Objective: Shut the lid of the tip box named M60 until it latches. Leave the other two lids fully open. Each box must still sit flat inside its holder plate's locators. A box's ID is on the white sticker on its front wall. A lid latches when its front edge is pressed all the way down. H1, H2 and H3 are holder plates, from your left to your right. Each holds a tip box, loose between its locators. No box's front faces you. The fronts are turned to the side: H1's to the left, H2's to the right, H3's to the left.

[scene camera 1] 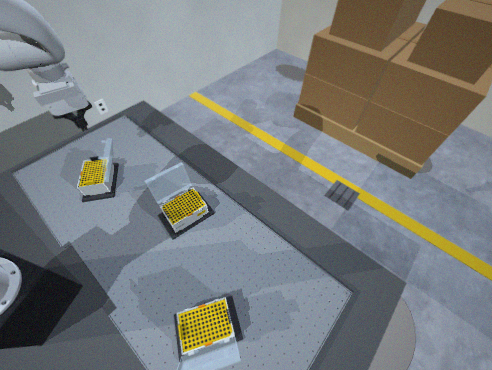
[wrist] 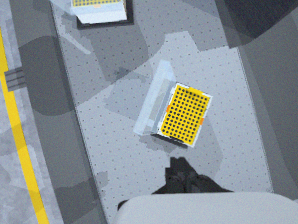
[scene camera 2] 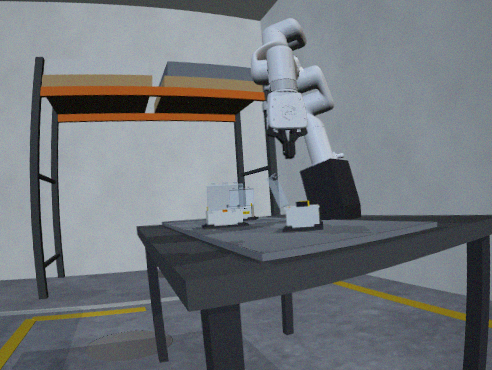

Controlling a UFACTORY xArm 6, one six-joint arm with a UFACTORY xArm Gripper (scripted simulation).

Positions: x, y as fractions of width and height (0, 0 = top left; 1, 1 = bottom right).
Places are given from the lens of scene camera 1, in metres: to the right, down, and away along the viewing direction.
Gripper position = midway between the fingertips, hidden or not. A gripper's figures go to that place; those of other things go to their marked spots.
my gripper (scene camera 1: 0.17, 0.35): -0.52, -0.18, 0.74
yellow tip rack (scene camera 1: 0.41, 0.88): -0.11, 0.33, 0.53
